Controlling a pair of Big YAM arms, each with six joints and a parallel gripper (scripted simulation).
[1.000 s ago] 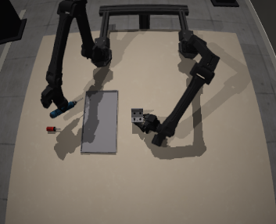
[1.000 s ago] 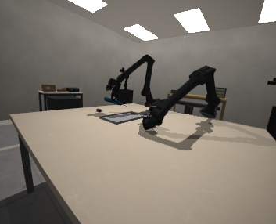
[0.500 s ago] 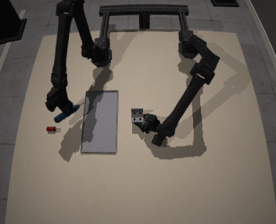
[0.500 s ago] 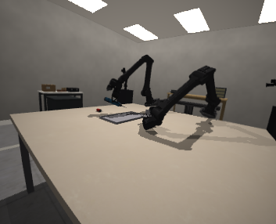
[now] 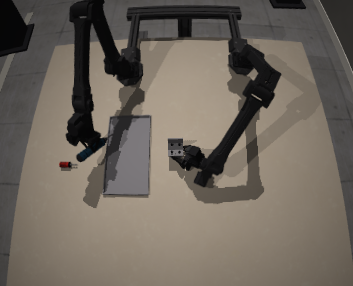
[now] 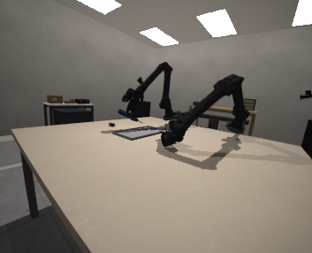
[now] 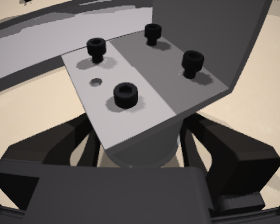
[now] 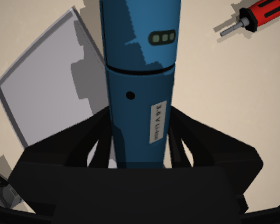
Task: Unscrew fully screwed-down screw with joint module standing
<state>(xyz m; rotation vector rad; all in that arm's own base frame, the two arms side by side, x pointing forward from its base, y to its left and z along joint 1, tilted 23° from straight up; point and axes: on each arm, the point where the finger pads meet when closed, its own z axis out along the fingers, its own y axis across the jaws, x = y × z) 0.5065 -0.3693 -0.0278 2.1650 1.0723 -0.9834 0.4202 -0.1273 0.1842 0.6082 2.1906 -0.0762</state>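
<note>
Right now my left hand is 1 cm below the joint module. From my left hand the other things lie so: grey bracket (5 cm above); flat grey tray (24 cm to the right, 3 cm behind, 2 cm below); red-handled tool (55 cm to the right, 1 cm below).
</note>
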